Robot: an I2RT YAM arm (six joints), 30 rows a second.
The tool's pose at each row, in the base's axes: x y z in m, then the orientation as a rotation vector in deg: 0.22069 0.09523 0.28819 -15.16 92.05 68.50; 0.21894 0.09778 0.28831 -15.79 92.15 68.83; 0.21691 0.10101 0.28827 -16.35 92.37 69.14; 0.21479 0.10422 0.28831 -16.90 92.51 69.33; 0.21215 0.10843 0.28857 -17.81 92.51 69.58; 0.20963 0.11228 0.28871 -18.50 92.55 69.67; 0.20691 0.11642 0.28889 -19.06 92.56 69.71; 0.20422 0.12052 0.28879 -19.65 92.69 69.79; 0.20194 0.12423 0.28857 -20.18 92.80 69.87; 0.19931 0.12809 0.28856 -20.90 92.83 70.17; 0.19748 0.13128 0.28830 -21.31 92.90 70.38
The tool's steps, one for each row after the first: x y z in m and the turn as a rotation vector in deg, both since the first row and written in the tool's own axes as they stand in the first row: 0.00160 0.00247 0.00097 -0.45 0.44 -0.08; 0.00370 0.00536 0.00230 -0.81 0.93 -0.09; 0.00577 0.00835 0.00357 -1.13 1.34 -0.21; 0.00825 0.01228 0.00533 -1.69 1.82 -0.51; 0.01064 0.01590 0.00686 -2.05 2.21 -0.79; 0.01320 0.01982 0.00851 -2.32 2.49 -1.05; 0.01595 0.02354 0.01013 -2.59 2.90 -1.25; 0.01849 0.02673 0.01168 -2.84 3.26 -1.43; 0.02106 0.03034 0.01315 -3.33 3.69 -1.58; 0.02325 0.03295 0.01455 -3.62 3.98 -1.63
